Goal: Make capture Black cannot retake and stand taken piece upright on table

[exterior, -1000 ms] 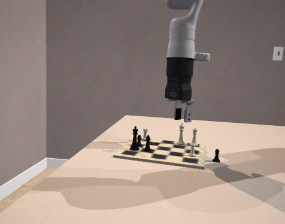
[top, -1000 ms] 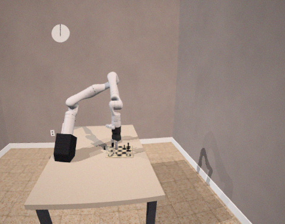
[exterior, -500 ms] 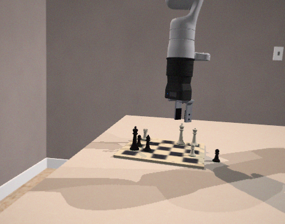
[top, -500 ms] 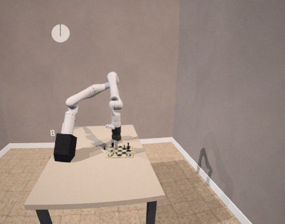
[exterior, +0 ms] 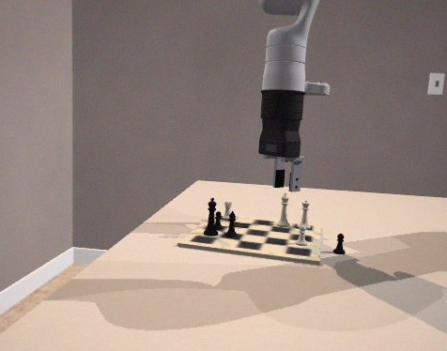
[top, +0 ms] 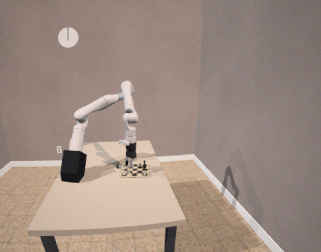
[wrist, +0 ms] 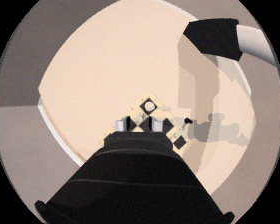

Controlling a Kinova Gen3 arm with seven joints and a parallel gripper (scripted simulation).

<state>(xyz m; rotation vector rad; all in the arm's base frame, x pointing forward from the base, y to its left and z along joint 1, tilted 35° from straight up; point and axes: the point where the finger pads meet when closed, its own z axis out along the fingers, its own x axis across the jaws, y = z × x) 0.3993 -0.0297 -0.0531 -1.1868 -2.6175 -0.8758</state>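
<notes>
Right now my hand is 60 mm above the white king. From my hand the other things lie so: white queen (60 mm below, 40 mm behind); then white rook (110 mm ahead, 70 mm below, 10 mm to the right); then chessboard (90 mm below, 70 mm to the left, 40 mm ahead).
</notes>
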